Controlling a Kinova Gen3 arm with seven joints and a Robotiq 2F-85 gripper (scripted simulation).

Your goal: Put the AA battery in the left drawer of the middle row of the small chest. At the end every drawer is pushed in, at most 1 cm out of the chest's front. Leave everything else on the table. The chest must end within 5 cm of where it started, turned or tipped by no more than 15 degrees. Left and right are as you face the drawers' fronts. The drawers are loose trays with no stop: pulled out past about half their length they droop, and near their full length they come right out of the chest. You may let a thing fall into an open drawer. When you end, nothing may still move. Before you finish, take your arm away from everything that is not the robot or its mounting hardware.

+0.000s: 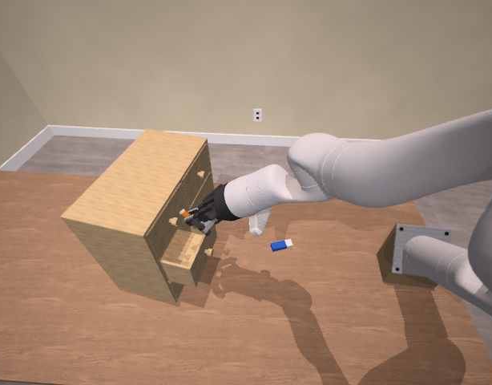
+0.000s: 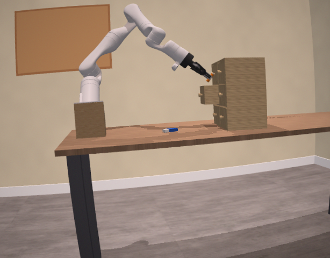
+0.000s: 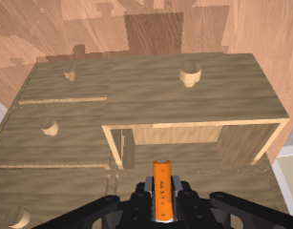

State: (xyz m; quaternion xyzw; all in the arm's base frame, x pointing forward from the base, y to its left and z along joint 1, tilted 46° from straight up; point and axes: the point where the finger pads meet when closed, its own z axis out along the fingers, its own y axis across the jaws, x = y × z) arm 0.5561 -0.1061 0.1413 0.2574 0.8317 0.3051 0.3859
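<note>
Now: the orange AA battery 10 mm ahead of my hand and 10 mm below it. The rest, counted from my hand: eraser (230 mm behind, 90 mm to the right, 240 mm below).
</note>
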